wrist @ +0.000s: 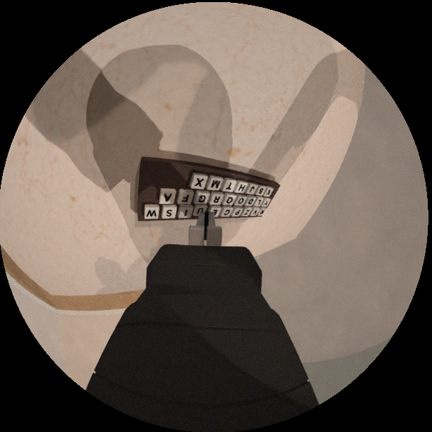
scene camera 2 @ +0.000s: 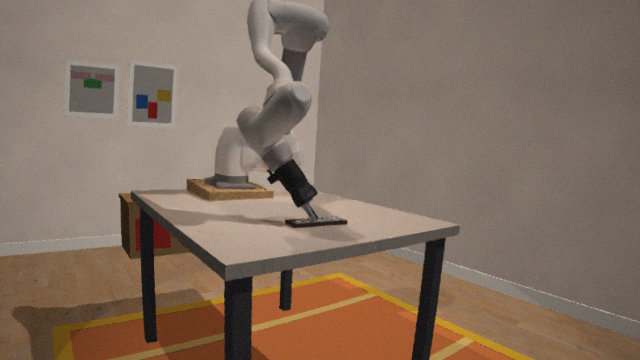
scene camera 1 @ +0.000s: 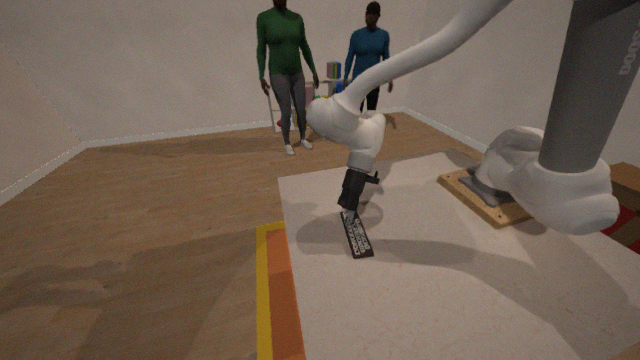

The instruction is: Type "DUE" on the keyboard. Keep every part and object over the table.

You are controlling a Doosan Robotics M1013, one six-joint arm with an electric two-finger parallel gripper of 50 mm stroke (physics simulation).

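Where they show: gripper, fingertip midpoint: (scene camera 2: 315, 219) (scene camera 1: 346, 225); arm's base, link origin: (scene camera 2: 230, 185) (scene camera 1: 490, 189).
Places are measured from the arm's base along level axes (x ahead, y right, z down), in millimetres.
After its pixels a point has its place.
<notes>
The keyboard (scene camera 1: 363, 245) @(x 625, y -137, z 31 mm) (scene camera 2: 330, 222) @(x 666, y -105, z 33 mm) (wrist: 155, 172) is a dark slab with white letter keys, lying flat on the table (scene camera 1: 425, 310) @(x 531, y -348, z 44 mm) (scene camera 2: 395, 220) @(x 685, y -384, z 43 mm) (wrist: 270, 40). It appears upside down in the wrist view. My gripper (scene camera 1: 349, 219) @(x 659, y -52, z 21 mm) (scene camera 2: 315, 218) @(x 659, y -52, z 21 mm) (wrist: 206, 220) is shut and empty, tilted, its fingertips at the near row of keys beside the U key (wrist: 199, 208) and the E key (wrist: 216, 210), partly covering them. Whether the tips touch a key cannot be told. The D key (wrist: 250, 201) is in the middle row, to the right of the fingertips.
The arm's wooden base board (scene camera 1: 505, 218) @(x 81, y -147, z 8 mm) (scene camera 2: 200, 191) @(x 33, y 151, z 19 mm) lies on the table. Two people, in a green top (scene camera 1: 282, 45) and a blue top (scene camera 1: 369, 50), stand beyond the table. A brown box (scene camera 2: 127, 225) stands on the floor behind it.
</notes>
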